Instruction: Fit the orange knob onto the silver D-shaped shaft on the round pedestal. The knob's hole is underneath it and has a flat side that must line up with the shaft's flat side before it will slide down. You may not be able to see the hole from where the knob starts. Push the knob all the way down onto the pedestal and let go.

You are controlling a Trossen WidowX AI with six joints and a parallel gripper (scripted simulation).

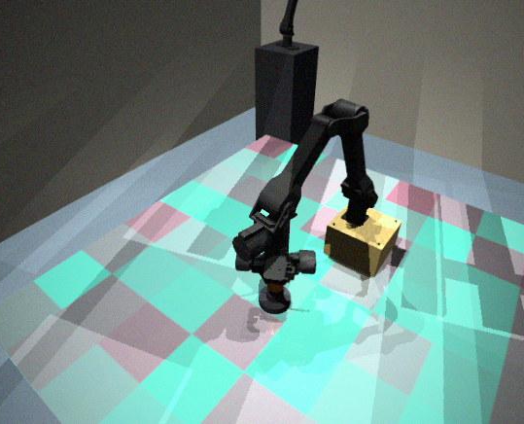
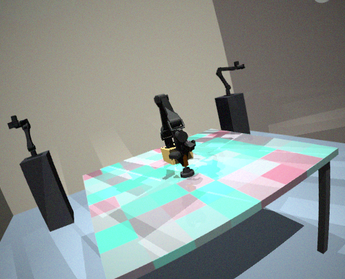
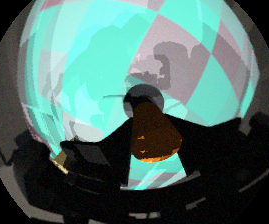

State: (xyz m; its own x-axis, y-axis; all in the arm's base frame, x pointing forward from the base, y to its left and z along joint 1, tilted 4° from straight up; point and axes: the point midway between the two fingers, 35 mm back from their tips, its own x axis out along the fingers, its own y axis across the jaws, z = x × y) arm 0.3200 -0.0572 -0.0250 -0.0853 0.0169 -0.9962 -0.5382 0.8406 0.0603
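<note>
The orange knob lies 30 mm above my gripper tip. From my gripper tip the other things lie so: dark round pedestal 40 mm below.
</note>
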